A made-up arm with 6 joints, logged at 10 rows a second.
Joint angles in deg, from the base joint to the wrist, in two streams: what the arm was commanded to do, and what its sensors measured. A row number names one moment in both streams.
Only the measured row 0 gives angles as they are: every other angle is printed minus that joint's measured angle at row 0.
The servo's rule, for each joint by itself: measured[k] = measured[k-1] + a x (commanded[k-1-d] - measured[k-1]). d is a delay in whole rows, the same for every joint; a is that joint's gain. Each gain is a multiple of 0.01, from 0.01 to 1. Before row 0 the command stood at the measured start. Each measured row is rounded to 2 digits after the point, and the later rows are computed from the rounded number. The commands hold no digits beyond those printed.
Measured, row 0:
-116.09 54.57 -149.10 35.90 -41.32 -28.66
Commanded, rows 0 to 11:
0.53 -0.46 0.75 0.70 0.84 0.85
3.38 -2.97 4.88 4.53 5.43 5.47
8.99 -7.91 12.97 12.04 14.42 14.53
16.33 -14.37 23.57 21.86 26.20 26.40
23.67 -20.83 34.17 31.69 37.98 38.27
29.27 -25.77 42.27 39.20 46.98 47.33
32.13 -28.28 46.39 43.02 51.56 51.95
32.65 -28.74 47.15 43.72 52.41 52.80
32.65 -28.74 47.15 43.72 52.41 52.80
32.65 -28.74 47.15 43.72 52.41 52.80
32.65 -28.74 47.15 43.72 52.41 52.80
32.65 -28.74 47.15 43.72 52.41 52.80
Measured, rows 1 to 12:
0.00 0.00 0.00 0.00 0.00 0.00
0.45 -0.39 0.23 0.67 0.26 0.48
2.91 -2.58 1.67 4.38 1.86 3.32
8.02 -7.11 5.17 11.73 5.75 9.71
15.00 -13.28 10.87 21.45 12.09 19.22
22.28 -19.70 18.09 31.28 20.12 30.08
28.15 -24.86 25.59 38.88 28.45 39.91
31.49 -27.77 32.04 42.85 35.61 46.77
32.46 -28.59 36.72 43.69 40.82 50.21
32.62 -28.72 39.95 43.72 44.41 51.69
32.65 -28.74 42.18 43.72 46.89 52.32
32.65 -28.74 43.72 43.72 48.60 52.59
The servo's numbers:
d 1
a 0.84 0.85 0.31 0.96 0.31 0.57

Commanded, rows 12 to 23:
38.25 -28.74 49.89 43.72 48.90 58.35
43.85 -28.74 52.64 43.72 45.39 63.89
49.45 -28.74 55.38 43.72 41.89 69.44
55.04 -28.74 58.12 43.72 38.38 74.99
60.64 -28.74 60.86 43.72 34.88 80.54
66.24 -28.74 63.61 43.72 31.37 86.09
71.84 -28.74 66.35 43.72 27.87 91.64
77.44 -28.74 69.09 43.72 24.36 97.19
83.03 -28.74 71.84 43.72 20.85 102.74
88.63 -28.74 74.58 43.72 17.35 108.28
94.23 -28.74 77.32 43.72 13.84 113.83
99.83 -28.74 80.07 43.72 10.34 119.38
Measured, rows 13 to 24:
32.65 -28.74 44.78 43.72 49.78 52.71
37.35 -28.74 46.36 43.72 49.51 55.92
42.81 -28.74 48.31 43.72 48.23 60.46
48.39 -28.74 50.50 43.72 46.26 65.58
53.98 -28.74 52.86 43.72 43.82 70.94
59.57 -28.74 55.34 43.72 41.05 76.41
65.17 -28.74 57.90 43.72 38.05 81.93
70.77 -28.74 60.52 43.72 34.89 87.46
76.37 -28.74 63.18 43.72 31.63 93.01
81.96 -28.74 65.86 43.72 28.29 98.56
87.56 -28.74 68.56 43.72 24.90 104.10
93.16 -28.74 71.28 43.72 21.47 109.65

